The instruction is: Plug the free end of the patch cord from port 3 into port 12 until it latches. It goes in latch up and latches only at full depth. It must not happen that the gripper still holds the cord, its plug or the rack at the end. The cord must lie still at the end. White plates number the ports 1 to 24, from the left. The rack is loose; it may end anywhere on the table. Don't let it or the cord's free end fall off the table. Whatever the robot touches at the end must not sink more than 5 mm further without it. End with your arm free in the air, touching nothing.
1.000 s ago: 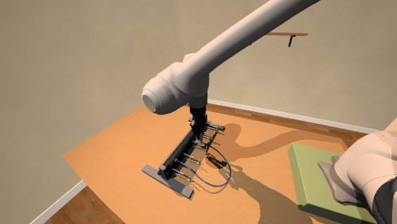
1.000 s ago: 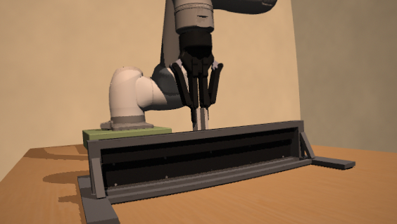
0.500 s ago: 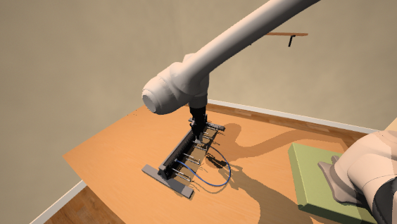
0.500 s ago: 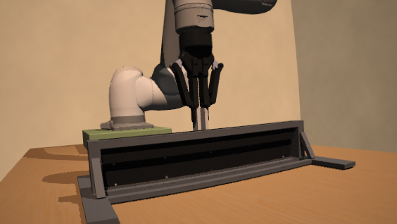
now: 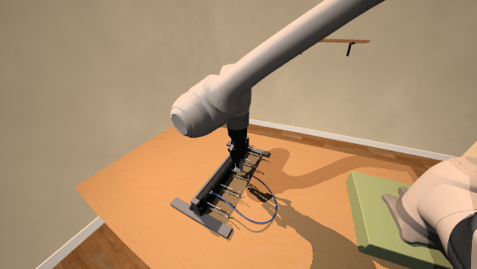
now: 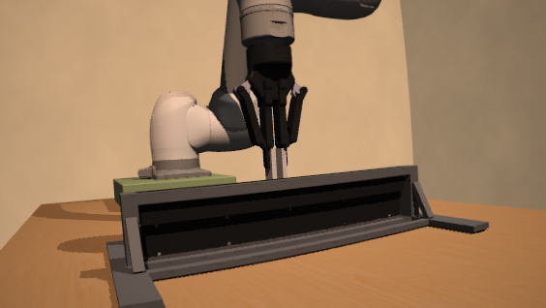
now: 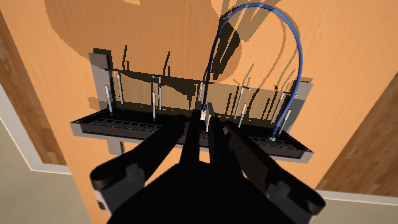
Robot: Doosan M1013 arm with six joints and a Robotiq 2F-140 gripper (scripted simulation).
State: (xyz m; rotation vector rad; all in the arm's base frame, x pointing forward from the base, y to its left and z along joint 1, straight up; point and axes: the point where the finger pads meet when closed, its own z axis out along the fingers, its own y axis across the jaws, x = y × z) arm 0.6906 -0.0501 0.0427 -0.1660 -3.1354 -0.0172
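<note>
My hand is 3 cm above the plug and 1 cm short of it.
</note>
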